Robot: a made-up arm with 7 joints.
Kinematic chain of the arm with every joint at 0, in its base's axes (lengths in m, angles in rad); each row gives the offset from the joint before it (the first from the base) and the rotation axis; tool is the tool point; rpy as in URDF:
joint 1: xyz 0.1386 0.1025 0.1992 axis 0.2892 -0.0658 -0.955
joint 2: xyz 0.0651 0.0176 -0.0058 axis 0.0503 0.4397 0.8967
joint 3: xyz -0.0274 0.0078 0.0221 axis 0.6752 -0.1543 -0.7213
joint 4: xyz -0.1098 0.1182 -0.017 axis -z
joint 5: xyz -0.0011 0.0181 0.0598 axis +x
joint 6: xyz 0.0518 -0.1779 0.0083 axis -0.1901 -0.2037 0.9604
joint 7: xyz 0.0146 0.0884 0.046 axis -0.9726 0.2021 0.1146
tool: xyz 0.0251 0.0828 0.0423 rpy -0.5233 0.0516 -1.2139
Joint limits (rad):
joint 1: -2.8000..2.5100
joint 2: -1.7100..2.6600
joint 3: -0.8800..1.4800
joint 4: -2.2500..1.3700
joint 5: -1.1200..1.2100
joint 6: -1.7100..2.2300
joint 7: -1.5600..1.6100
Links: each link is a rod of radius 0.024 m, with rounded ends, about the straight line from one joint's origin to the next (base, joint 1, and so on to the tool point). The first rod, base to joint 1, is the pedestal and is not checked.
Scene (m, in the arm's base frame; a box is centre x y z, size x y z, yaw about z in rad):
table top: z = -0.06
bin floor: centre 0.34 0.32 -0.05 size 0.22 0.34 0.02 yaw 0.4
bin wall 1: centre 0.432 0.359 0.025 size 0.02 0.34 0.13 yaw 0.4
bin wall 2: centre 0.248 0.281 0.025 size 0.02 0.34 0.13 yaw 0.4
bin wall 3: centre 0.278 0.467 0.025 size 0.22 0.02 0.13 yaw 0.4
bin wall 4: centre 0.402 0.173 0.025 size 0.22 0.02 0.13 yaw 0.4
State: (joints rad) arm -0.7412 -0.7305 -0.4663 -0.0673 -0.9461 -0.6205 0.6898
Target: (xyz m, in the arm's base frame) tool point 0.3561 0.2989 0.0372
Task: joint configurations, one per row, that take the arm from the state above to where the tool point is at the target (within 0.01 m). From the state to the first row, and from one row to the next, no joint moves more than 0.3 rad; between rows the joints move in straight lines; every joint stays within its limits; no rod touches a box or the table.
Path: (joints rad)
1: -0.4785 -0.8704 -0.3381 0.1141 -0.8683 -0.7372 0.6703
2: -0.2159 -1.0104 -0.2099 0.2954 -0.7906 -0.8538 0.6507
3: 0.0468 -1.1503 -0.0817 0.4768 -0.7128 -0.9705 0.6312
4: 0.3094 -1.2902 0.0464 0.6582 -0.6350 -1.0872 0.6117
5: 0.5721 -1.4301 0.1746 0.8395 -0.5573 -1.2038 0.5921
6: 0.8348 -1.5701 0.3028 1.0209 -0.4795 -1.3205 0.5726
7: 1.0974 -1.7100 0.4310 1.2022 -0.4017 -1.4371 0.5531
8: 0.8695 -1.7100 0.5427 1.1935 -0.1975 -1.5281 0.6077
9: 0.6416 -1.7100 0.6545 1.1848 0.0067 -1.6190 0.6623
10: 0.4137 -1.7100 0.7663 1.1760 0.2109 -1.7100 0.7169

